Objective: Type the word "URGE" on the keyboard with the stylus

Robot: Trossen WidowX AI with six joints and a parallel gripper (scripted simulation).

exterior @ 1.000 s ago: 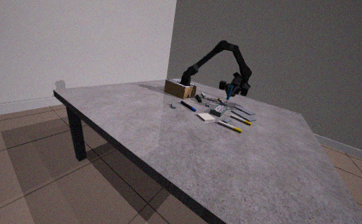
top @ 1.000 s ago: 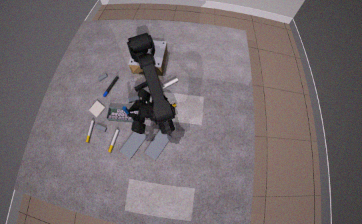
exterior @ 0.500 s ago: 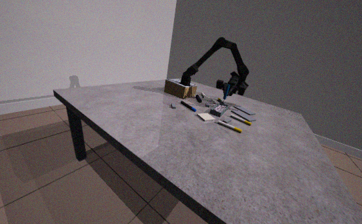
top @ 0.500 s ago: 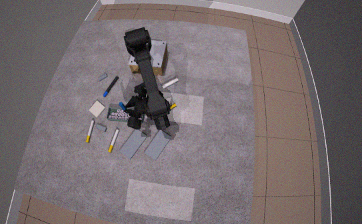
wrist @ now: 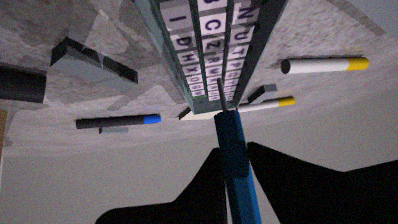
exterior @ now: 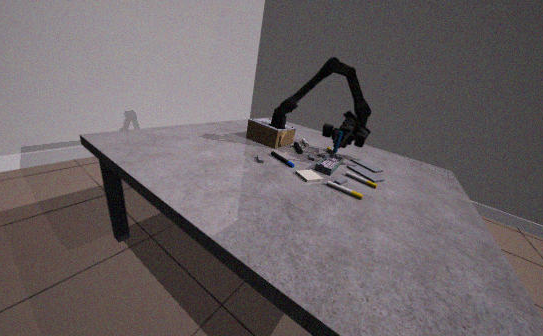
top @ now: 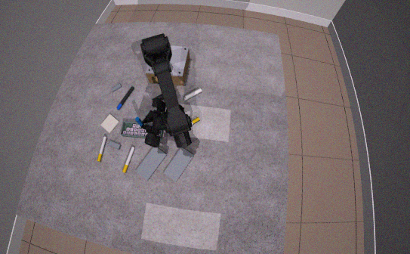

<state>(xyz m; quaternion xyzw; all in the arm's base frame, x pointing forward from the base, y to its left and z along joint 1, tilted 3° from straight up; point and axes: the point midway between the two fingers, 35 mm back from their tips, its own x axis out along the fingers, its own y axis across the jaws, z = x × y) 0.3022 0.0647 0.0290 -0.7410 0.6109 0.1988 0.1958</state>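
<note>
My gripper tip is now 11 cm short of the grey block, 13 cm to the left of it and 8 cm above it. The rest, counted from my gripper tip: pale pad (1 cm ahead, 20 cm to the right, 8 cm below); blue stylus (1 cm below).
</note>
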